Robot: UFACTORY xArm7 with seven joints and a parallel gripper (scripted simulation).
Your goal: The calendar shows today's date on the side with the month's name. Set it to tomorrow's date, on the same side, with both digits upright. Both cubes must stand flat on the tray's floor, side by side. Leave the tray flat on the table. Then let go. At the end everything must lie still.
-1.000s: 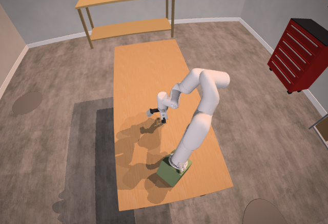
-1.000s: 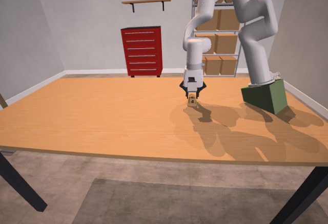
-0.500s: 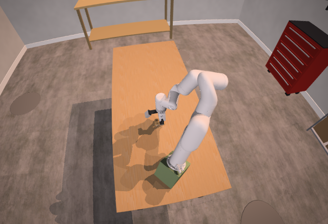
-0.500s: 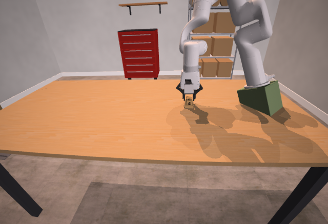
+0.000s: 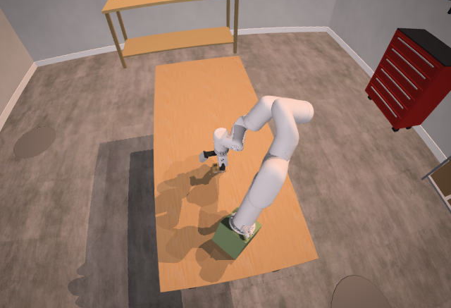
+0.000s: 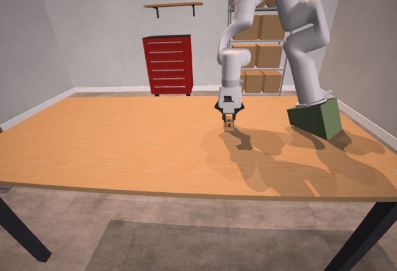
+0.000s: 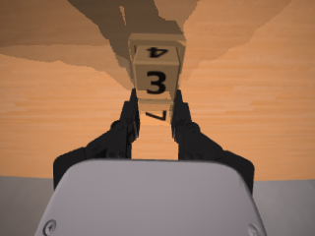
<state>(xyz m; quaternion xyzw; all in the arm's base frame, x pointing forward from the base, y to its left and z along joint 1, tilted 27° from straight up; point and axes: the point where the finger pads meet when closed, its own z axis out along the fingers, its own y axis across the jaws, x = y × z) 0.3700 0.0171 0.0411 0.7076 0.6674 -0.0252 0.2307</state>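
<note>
The wooden tray lies 2 cm to the left of my hand and 3 cm below it. From my hand the other things lie so: digit cube 3 cm to the left, 1 cm below.
</note>
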